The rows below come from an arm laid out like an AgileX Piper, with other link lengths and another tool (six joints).
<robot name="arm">
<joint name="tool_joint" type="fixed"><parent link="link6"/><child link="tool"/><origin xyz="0.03 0.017 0.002" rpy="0 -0.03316 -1.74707"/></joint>
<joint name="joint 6" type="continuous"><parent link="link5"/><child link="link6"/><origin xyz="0 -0.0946 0" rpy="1.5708 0 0"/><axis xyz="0 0 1"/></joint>
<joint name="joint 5" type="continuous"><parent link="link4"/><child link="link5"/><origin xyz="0 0 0" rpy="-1.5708 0 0"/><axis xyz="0 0 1"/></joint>
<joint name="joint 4" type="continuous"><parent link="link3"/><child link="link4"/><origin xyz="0.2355 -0.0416 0" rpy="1.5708 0 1.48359"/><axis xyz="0 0 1"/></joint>
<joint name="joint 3" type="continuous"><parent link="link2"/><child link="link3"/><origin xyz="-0.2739 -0.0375 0"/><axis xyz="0 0 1"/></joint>
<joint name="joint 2" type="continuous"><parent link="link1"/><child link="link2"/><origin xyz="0 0 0" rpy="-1.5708 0 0"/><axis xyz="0 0 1"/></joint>
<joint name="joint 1" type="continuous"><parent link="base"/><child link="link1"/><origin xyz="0 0 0.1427"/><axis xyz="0 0 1"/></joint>
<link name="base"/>
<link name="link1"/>
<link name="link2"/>
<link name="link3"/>
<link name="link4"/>
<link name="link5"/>
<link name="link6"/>
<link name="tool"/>
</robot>
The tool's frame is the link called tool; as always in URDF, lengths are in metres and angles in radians. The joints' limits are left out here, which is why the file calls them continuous.
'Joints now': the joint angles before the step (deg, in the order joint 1, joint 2, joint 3, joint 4, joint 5, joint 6). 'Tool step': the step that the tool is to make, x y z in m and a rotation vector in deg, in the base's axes. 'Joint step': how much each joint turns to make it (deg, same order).
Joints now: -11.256, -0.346, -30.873, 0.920, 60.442, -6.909
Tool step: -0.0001, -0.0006, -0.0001, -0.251, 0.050, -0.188
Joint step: 0.034, -0.012, 0.005, -0.354, 0.007, 0.032
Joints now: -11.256, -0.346, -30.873, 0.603, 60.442, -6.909
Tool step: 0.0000, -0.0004, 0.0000, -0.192, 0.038, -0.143
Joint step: -0.018, 0.018, -0.006, -0.224, -0.012, -0.017
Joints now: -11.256, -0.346, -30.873, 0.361, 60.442, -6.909
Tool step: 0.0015, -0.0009, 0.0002, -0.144, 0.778, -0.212
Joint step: -0.025, 0.739, -0.008, -0.336, 0.004, -0.023
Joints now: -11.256, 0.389, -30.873, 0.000, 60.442, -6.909
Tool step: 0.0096, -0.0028, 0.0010, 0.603, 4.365, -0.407
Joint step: 0.027, 4.462, 0.002, -0.580, -0.065, 0.254
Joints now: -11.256, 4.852, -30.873, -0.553, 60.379, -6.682
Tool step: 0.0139, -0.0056, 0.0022, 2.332, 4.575, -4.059
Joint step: 0.016, 5.913, -0.224, -3.155, -0.586, 4.932
